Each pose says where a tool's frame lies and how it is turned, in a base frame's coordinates. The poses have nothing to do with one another.
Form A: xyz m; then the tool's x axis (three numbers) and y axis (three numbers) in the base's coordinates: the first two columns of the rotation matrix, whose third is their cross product.
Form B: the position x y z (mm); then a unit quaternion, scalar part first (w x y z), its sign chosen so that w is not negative. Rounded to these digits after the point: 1 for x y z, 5 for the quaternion.
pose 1, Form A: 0.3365, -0.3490, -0.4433, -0.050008, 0.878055, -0.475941, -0.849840, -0.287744, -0.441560
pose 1, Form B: 336.5, -349.0, -443.3, 0.59641, -0.34538, -0.02042, 0.72428
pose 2, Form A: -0.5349, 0.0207, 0.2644, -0.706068, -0.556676, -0.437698, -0.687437, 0.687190, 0.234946
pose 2, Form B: -534.9, 20.7, 264.4, 0.16826, -0.34447, 0.90293, 0.19429
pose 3, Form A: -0.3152, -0.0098, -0.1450, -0.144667, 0.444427, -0.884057, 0.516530, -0.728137, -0.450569
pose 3, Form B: -315.2, -9.8, -145.0, 0.02726, 0.65339, 0.36768, -0.66117
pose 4, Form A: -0.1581, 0.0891, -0.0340, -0.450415, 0.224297, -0.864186, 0.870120, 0.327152, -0.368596
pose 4, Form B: -158.1, 89.1, -34.0, 0.36545, 0.37582, 0.72803, -0.44180
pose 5, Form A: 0.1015, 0.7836, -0.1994, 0.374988, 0.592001, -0.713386, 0.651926, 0.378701, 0.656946
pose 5, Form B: 101.5, 783.6, -199.4, 0.61436, 0.55683, 0.55849, -0.02439
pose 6, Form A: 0.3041, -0.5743, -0.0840, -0.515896, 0.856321, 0.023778, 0.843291, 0.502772, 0.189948
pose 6, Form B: 304.1, -574.3, -84.0, 0.03664, 0.49062, 0.86605, 0.08891
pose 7, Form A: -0.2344, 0.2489, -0.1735, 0.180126, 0.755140, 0.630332, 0.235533, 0.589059, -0.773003
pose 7, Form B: -234.4, 248.9, -173.5, 0.65143, -0.40707, -0.60842, 0.19941
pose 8, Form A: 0.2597, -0.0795, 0.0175, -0.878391, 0.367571, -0.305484, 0.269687, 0.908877, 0.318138
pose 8, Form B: 259.7, -79.5, 17.5, 0.18235, 0.16599, 0.95978, 0.13420
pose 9, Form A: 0.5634, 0.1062, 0.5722, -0.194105, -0.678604, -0.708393, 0.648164, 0.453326, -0.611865
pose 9, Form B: 563.4, 106.2, 572.2, 0.63464, -0.01337, 0.56912, -0.52265
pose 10, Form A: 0.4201, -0.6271, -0.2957, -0.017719, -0.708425, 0.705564, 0.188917, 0.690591, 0.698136
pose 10, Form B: 420.1, -627.1, -295.7, 0.66979, 0.20621, -0.62982, -0.33493
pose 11, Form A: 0.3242, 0.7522, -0.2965, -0.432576, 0.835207, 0.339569, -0.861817, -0.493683, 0.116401
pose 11, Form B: 324.2, 752.2, -296.5, 0.50177, 0.17871, -0.03722, 0.84552
